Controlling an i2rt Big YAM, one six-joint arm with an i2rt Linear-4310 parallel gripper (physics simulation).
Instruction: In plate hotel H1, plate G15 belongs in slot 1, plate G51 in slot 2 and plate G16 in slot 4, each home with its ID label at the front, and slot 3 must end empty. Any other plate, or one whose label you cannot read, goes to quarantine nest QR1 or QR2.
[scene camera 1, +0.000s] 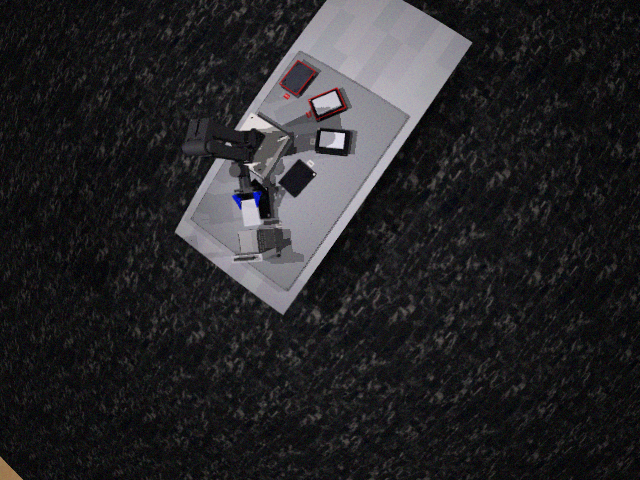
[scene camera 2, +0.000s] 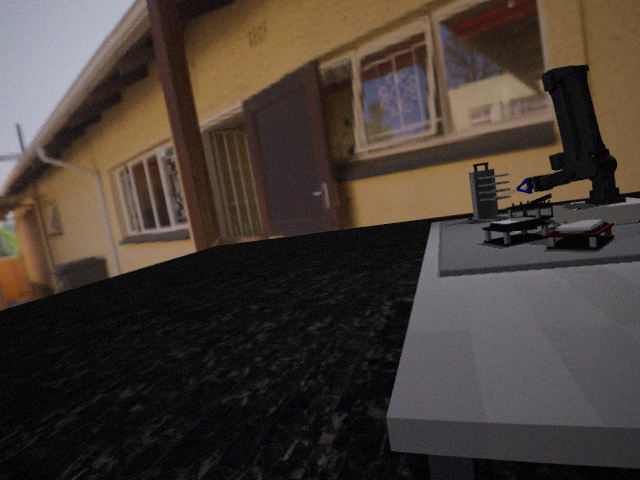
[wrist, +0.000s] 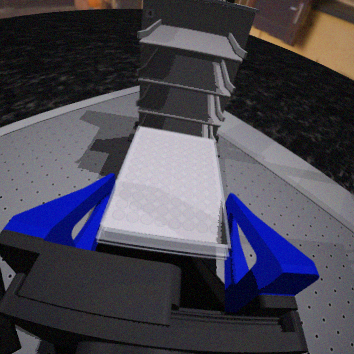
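Seen in the pictures: gripper, fingertip midpoint: (scene camera 1: 249, 208) (scene camera 2: 523, 188) (wrist: 171, 189); arm's base, origin of the base link: (scene camera 1: 253, 142) (scene camera 2: 604, 202).
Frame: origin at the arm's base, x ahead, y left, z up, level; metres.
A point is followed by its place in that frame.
Observation:
My gripper (scene camera 1: 249, 200) @(x 0.194, y -0.287, z 0.077 m) (scene camera 2: 524, 186) @(x 0.194, y -0.287, z 0.077 m) (wrist: 171, 189) @(x 0.194, y -0.287, z 0.077 m) is shut on a pale plate (scene camera 1: 251, 212) @(x 0.214, y -0.298, z 0.075 m) (wrist: 167, 172) @(x 0.209, y -0.298, z 0.075 m), held about level by its long sides. Its far end points at the open front of grey plate hotel H1 (scene camera 1: 248, 241) @(x 0.295, y -0.406, z 0.146 m) (scene camera 2: 483, 193) @(x 0.348, y -0.402, z 0.073 m) (wrist: 200, 20) @(x 0.324, y -0.455, z 0.158 m) and hides part of the lowest opening in the wrist view. The upper shelves show bare there. I cannot tell whether plate and hotel touch. One red-rimmed quarantine nest (scene camera 1: 331, 113) @(x 0.266, y 0.330, z -0.021 m) (scene camera 2: 563, 234) @(x 0.276, y 0.420, z -0.021 m) bears a white plate (scene camera 1: 327, 103) @(x 0.224, y 0.361, z -0.007 m) (scene camera 2: 584, 225) @(x 0.219, y 0.404, z -0.007 m); the other red-rimmed nest (scene camera 1: 298, 78) @(x 0.012, y 0.410, z -0.021 m) is bare. No plate label is readable.
A black nest (scene camera 1: 333, 151) @(x 0.382, y 0.167, z -0.011 m) bears another white plate (scene camera 1: 331, 140) @(x 0.347, y 0.206, z 0.004 m). A bare black nest (scene camera 1: 297, 178) @(x 0.291, y -0.041, z -0.049 m) stands nearer the hotel, and another black nest (scene camera 1: 264, 205) @(x 0.229, y -0.246, z -0.001 m) is partly under the gripper. The arm's pale base plate (scene camera 1: 255, 121) @(x -0.052, y 0.097, z -0.001 m) lies at the table's edge.

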